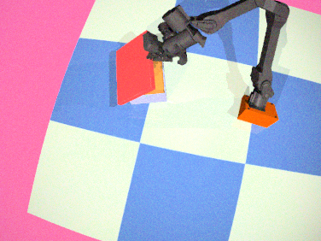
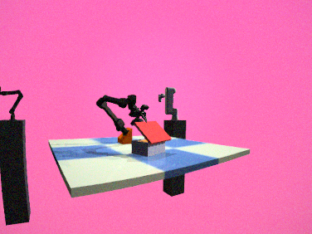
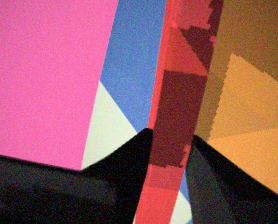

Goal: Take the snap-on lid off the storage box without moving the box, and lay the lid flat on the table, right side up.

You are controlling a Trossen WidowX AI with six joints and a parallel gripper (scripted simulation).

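Now: gripper tip 60 mm short of the red lid, 30 mm to the right of it and 50 mm above it. Round my gripper tip: grey storage box (30 mm ahead, 10 mm to the left, 160 mm below).
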